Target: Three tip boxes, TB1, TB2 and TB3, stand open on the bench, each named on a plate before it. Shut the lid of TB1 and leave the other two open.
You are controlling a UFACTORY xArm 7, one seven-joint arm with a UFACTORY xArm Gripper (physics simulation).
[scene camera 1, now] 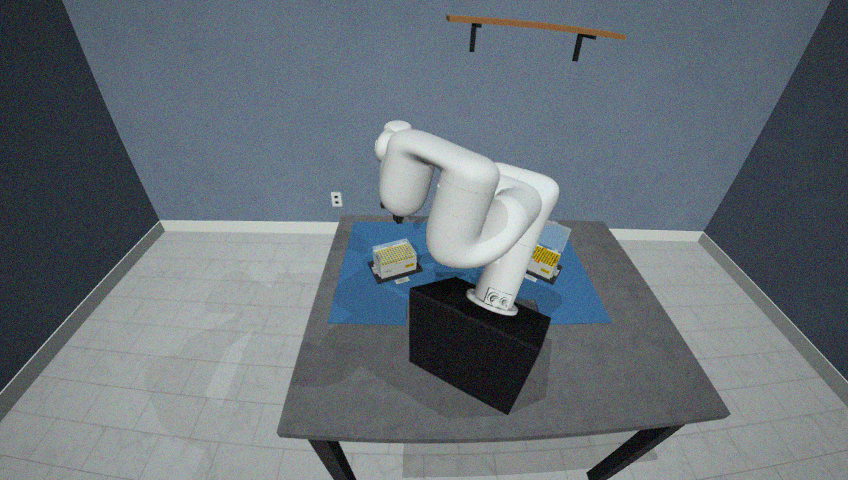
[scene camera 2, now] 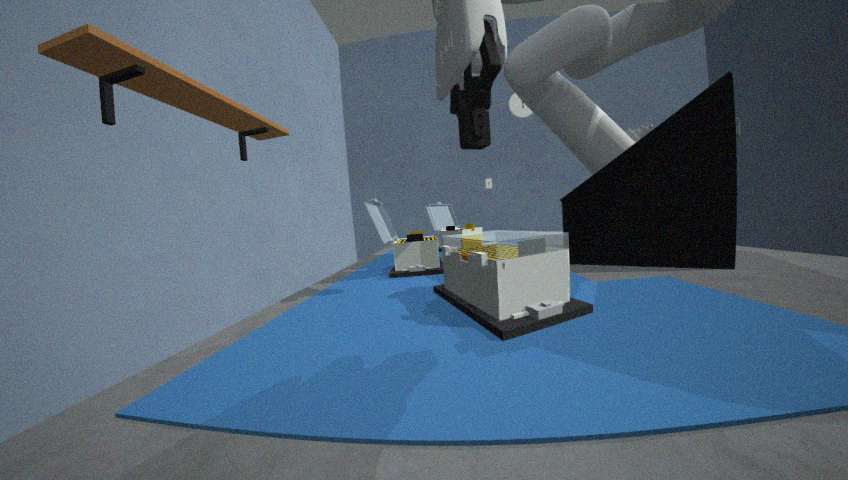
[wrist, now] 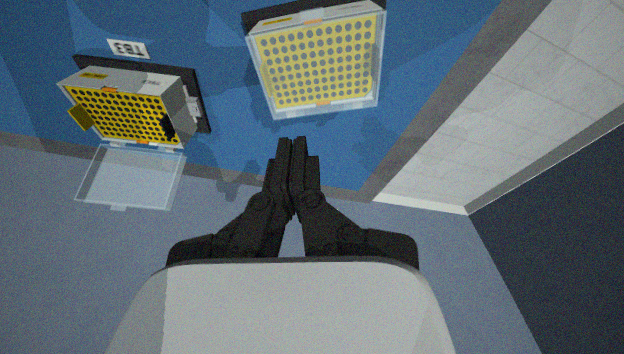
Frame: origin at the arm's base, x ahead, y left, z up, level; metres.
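Seen in the pictures: gripper, between the fingertips: [scene camera 1: 398,221] [scene camera 2: 475,147] [wrist: 296,153]; arm's base, origin of its link: [scene camera 1: 491,303] [scene camera 2: 618,164].
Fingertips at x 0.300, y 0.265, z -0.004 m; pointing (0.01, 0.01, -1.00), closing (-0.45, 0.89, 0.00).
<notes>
Pixels of each thing's middle, then the offset from my fingertips to it. Level surfaces: height alone.
- tip box, middle of its body: [scene camera 2: 506,266] [wrist: 317,49] [scene camera 1: 395,261] 0.026 m back, 0.007 m left, 0.141 m down
- TB3, middle of its body: [wrist: 135,100] [scene camera 2: 422,251] 0.119 m ahead, 0.203 m right, 0.146 m down
- third box, middle of its body: [scene camera 2: 464,237] [scene camera 1: 537,261] 0.041 m ahead, 0.469 m right, 0.146 m down
- blue mat, height of its surface: 0.179 m down
- bench, height of its surface: 0.182 m down
One tip box [scene camera 1: 397,268] [scene camera 2: 532,282] [wrist: 320,65] has its clear lid down flat over the yellow tip rack; its name cannot be read in these frames. TB3 [scene camera 2: 416,255] [wrist: 175,102] stands beside it with its clear lid [scene camera 2: 380,221] [wrist: 132,175] raised, and its name plate [wrist: 128,48] shows in the wrist view. A third box [scene camera 1: 542,270] at the right in scene camera 1 has its lid [scene camera 1: 553,236] [scene camera 2: 440,217] raised. My gripper [scene camera 1: 398,220] [scene camera 2: 474,145] [wrist: 296,153] is shut and empty, raised above the boxes and apart from them. The arm hides TB3 in scene camera 1.
The boxes stand on dark bases on a blue mat [scene camera 1: 357,306] [scene camera 2: 297,392]. A black pedestal [scene camera 1: 470,350] [scene camera 2: 666,208] carries the arm at the front of the bench [scene camera 1: 368,404]. A wooden shelf [scene camera 1: 535,25] [scene camera 2: 172,80] is on the wall.
</notes>
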